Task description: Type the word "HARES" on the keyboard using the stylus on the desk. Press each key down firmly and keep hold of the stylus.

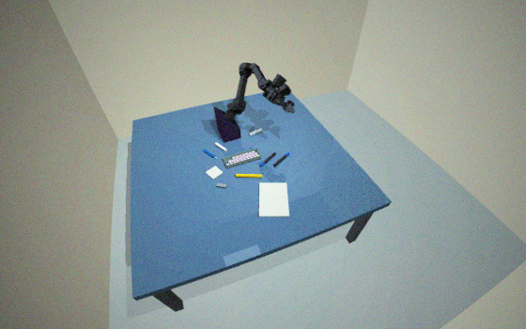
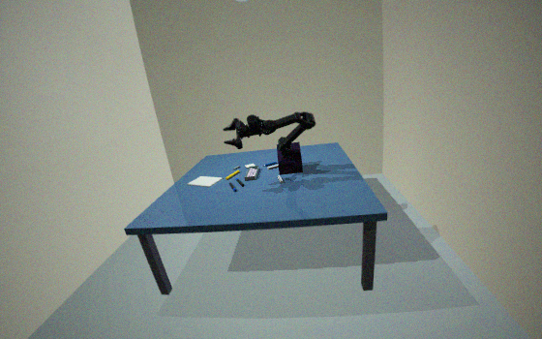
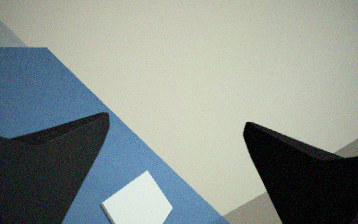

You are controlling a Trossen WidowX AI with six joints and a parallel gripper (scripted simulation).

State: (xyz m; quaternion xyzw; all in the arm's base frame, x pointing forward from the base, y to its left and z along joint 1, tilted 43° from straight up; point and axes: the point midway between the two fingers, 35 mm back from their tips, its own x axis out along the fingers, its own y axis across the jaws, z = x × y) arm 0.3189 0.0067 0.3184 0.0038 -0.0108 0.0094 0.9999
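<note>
The blue stylus is 210 mm behind my gripper tip, 390 mm to the right of it and 340 mm below it. The rest, counted from my gripper tip: yellow marker: 40 mm ahead, 260 mm to the right, 330 mm below; then white sheet: 240 mm ahead, 210 mm to the right, 340 mm below; then small grey piece: 30 mm ahead, 420 mm to the right, 340 mm below.
</note>
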